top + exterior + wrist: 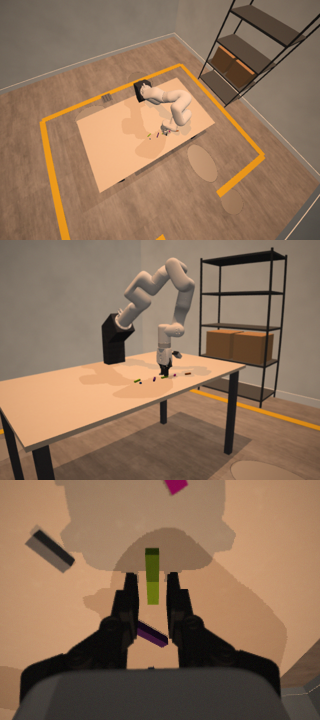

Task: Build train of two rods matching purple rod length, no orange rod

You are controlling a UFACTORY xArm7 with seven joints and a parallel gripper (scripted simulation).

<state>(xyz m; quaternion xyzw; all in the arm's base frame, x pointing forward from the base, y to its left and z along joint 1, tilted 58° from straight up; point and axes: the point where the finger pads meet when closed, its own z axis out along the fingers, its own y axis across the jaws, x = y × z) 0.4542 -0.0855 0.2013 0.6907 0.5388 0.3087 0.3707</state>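
Now: the small blue rod 80 mm behind my hand, 160 mm to the right of it and 30 mm below it. From my hand the other things lie so: purple rod: 40 mm behind, 60 mm to the right, 30 mm below; then grey rod: 60 mm behind, 50 mm to the left, 30 mm below; then magenta rod: 40 mm ahead, 60 mm to the left, 30 mm below.
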